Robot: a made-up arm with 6 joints. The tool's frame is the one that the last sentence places. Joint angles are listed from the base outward.
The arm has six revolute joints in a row. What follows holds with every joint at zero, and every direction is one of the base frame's.
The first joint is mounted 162 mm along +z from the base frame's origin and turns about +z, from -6.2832 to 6.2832 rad.
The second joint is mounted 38 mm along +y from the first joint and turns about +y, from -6.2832 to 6.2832 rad.
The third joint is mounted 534 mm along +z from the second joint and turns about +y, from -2.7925 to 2.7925 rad.
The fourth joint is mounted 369 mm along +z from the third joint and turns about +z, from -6.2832 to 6.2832 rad.
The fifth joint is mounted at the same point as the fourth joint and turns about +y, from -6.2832 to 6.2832 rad.
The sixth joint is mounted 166 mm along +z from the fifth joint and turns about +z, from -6.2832 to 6.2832 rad.
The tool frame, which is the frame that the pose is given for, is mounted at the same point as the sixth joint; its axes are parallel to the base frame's.
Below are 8 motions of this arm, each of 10 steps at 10 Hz.
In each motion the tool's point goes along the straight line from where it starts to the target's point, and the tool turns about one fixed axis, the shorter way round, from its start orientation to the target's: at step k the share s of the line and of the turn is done. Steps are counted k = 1, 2, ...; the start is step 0. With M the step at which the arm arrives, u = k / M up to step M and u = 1 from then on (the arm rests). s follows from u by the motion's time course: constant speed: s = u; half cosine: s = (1 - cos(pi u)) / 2; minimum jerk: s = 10 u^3 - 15 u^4 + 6 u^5.
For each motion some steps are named. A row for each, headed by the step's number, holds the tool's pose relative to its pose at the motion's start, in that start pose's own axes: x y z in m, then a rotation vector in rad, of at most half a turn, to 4 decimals.
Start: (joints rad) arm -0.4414 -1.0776 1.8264 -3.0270 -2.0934 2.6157
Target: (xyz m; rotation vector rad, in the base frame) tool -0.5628 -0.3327 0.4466 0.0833 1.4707 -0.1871
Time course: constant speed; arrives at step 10
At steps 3, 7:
3: 0.1511 -0.1141 -0.0118 0.0825 -0.4004 0.0637
7: 0.3525 -0.2662 -0.0275 0.1925 -0.9343 0.1486

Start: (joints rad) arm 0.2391 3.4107 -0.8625 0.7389 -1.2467 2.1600
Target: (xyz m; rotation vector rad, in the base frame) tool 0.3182 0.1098 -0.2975 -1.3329 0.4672 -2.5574
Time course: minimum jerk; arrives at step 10
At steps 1, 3, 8, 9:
1: 0.0032 0.0004 0.0008 0.0019 0.0041 0.0096
3: 0.0602 0.0073 0.0147 0.0356 0.0778 0.1822
8: 0.3479 0.0419 0.0848 0.2056 0.4495 1.0527
9: 0.3661 0.0441 0.0892 0.2163 0.4730 1.1079

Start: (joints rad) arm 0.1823 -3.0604 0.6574 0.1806 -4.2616 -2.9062
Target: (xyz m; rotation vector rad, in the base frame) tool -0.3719 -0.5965 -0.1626 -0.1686 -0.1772 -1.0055
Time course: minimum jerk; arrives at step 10
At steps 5, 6, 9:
5: 0.0460 0.3131 0.1255 -0.1510 -0.1321 0.9219
6: 0.0628 0.4275 0.1713 -0.2061 -0.1803 1.2585
9: 0.0912 0.6209 0.2488 -0.2994 -0.2619 1.8281

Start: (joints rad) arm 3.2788 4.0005 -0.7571 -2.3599 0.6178 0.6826
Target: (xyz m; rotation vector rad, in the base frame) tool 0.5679 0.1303 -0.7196 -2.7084 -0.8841 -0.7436
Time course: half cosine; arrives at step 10
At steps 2, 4, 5, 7, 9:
2: -0.0001 0.0184 -0.0032 -0.0765 0.0236 0.0945
4: -0.0004 0.0665 -0.0116 -0.2768 0.0852 0.3418
5: -0.0005 0.0963 -0.0167 -0.4005 0.1234 0.4946
7: -0.0009 0.1529 -0.0266 -0.6360 0.1959 0.7853
9: -0.0011 0.1878 -0.0326 -0.7815 0.2407 0.9650

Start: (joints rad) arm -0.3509 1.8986 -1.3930 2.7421 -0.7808 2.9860
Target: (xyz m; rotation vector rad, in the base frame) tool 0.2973 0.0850 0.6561 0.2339 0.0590 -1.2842
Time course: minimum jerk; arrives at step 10
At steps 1, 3, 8, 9, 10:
1: -0.0038 -0.0013 -0.0042 0.0063 -0.0082 -0.0010
3: -0.0722 -0.0245 -0.0808 0.1207 -0.1567 -0.0194
8: -0.4170 -0.1415 -0.4670 0.6971 -0.9053 -0.1123
9: -0.4388 -0.1489 -0.4915 0.7337 -0.9527 -0.1182
10: -0.4426 -0.1502 -0.4957 0.7400 -0.9610 -0.1192

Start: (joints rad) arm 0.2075 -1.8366 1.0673 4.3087 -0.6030 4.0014
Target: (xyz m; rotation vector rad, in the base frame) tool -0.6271 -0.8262 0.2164 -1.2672 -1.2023 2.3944
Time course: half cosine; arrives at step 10
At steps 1, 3, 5, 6, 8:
1: -0.0128 0.0063 -0.0144 -0.0281 -0.0080 0.0088
3: -0.1081 0.0532 -0.1211 -0.2367 -0.0675 0.0745
5: -0.2622 0.1291 -0.2939 -0.5742 -0.1637 0.1808
6: -0.3432 0.1690 -0.3847 -0.7516 -0.2143 0.2366
8: -0.4744 0.2336 -0.5316 -1.0387 -0.2961 0.3270

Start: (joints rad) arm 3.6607 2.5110 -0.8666 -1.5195 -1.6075 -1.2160
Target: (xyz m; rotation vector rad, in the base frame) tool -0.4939 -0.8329 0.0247 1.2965 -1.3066 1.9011
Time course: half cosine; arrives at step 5
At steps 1, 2, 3, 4, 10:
1: 0.0327 0.0033 0.0272 -0.0079 0.0076 0.0016
2: 0.1183 0.0121 0.0986 -0.0286 0.0274 0.0056
3: 0.2241 0.0229 0.1867 -0.0542 0.0520 0.0107
4: 0.3098 0.0317 0.2581 -0.0749 0.0718 0.0148
10: 0.3425 0.0350 0.2853 -0.0828 0.0794 0.0164

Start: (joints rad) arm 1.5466 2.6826 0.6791 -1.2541 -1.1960 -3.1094
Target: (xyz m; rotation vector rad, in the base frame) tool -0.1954 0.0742 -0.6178 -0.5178 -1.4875 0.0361
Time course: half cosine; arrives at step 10
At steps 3, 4, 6, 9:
3: 0.0156 -0.0298 -0.0139 0.0151 0.0882 0.0221
4: 0.0261 -0.0500 -0.0234 0.0252 0.1479 0.0370
6: 0.0495 -0.0946 -0.0443 0.0478 0.2802 0.0702
9: 0.0738 -0.1411 -0.0660 0.0712 0.4176 0.1046

